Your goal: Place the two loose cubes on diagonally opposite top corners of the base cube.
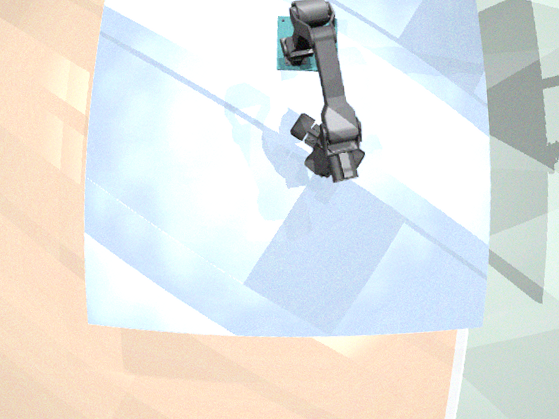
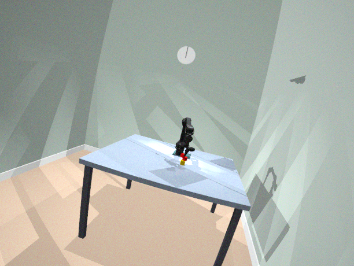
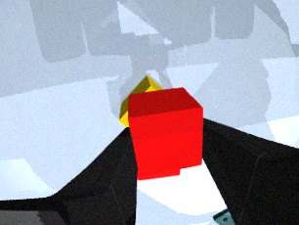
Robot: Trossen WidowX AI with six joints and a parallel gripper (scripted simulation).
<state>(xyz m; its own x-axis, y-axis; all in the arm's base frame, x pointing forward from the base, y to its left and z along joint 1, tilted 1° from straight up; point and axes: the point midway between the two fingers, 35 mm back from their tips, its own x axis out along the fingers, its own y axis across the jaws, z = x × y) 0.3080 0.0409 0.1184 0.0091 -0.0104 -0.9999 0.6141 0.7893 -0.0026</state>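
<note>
Now: the yellow cube 10 mm behind my gripper tip, 10 mm to the left of it and 70 mm below it.
</note>
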